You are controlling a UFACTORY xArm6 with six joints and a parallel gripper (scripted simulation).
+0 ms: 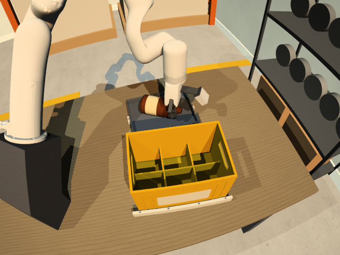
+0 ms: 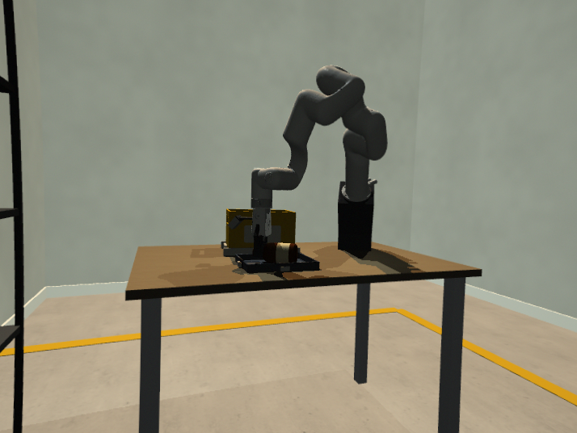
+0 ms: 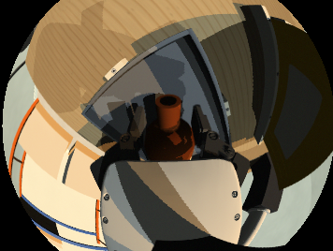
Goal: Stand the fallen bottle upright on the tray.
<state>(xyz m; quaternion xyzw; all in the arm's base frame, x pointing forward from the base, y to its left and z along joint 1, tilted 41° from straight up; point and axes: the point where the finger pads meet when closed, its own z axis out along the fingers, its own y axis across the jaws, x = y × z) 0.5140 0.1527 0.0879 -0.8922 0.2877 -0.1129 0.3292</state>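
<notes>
Now: hand 40 mm past the brown bottle, 20 mm to the right of it and 10 mm above it. Round my hand: dark grey tray (50 mm behind, 20 mm to the left, 40 mm below); yellow crate (60 mm behind, 270 mm to the right, 30 mm above).
</notes>
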